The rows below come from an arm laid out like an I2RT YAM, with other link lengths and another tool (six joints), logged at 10 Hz.
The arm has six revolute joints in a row. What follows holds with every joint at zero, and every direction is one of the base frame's. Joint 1 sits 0.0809 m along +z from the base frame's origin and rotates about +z. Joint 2 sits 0.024 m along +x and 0.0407 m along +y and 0.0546 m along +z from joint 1 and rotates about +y. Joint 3 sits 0.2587 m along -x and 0.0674 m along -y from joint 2 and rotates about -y. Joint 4 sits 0.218 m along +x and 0.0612 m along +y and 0.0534 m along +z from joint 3 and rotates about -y. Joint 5 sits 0.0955 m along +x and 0.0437 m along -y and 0.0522 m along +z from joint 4 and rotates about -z. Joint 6 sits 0.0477 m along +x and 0.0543 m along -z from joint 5 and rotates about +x. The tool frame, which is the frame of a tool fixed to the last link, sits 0.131 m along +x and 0.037 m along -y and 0.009 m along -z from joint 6; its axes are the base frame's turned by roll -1.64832, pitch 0.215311 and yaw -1.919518 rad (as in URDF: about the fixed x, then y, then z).
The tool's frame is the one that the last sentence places.
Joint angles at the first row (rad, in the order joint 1, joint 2, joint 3, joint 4, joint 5, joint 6):
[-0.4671 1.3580 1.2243 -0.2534 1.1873 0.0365]
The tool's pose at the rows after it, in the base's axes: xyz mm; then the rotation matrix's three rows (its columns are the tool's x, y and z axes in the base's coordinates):
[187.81 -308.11 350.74], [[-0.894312 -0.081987 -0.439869], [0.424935 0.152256 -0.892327], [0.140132 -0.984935 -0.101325]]
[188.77 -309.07 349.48], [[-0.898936 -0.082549 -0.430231], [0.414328 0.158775 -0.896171], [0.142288 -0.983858 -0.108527]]
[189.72 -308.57 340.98], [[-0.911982 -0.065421 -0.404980], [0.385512 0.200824 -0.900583], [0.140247 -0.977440 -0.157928]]
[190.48 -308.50 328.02], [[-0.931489 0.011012 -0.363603], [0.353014 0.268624 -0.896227], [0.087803 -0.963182 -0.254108]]
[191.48 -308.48 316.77], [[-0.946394 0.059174 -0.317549], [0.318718 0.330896 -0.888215], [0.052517 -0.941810 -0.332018]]
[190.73 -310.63 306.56], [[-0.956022 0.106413 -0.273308], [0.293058 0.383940 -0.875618], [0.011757 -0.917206 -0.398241]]
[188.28 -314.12 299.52], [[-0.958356 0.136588 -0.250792], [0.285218 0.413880 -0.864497], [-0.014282 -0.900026 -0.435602]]
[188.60 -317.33 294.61], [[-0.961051 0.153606 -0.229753], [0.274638 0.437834 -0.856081], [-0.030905 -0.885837 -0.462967]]
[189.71 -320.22 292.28], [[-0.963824 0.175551 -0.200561], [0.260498 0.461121 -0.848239], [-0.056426 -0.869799 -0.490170]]
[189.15 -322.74 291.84], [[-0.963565 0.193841 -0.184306], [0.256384 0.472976 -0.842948], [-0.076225 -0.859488 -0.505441]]
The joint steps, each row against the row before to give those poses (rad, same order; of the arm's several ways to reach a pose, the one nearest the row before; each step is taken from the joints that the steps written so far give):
[-0.0061 0.0049 -0.0009 0.0014 0.0015 0.0013]
[-0.0031 -0.0009 0.0019 -0.0087 -0.0155 0.0036]
[-0.0046 0.0008 0.0310 -0.1045 -0.0477 0.0803]
[-0.0172 0.0009 0.0467 -0.1308 -0.0886 0.1436]
[-0.0214 -0.0077 0.0190 -0.0702 -0.0912 0.0778]
[-0.0339 -0.0137 -0.0015 -0.0265 -0.0931 0.0488]
[-0.0322 -0.0084 -0.0095 -0.0010 -0.0599 0.0218]
[-0.0236 0.0003 -0.0009 0.0001 -0.0487 0.0106]
[-0.0242 -0.0019 0.0055 -0.0016 -0.0547 0.0111]
[-0.0192 -0.0021 0.0046 0.0000 -0.0340 0.0079]

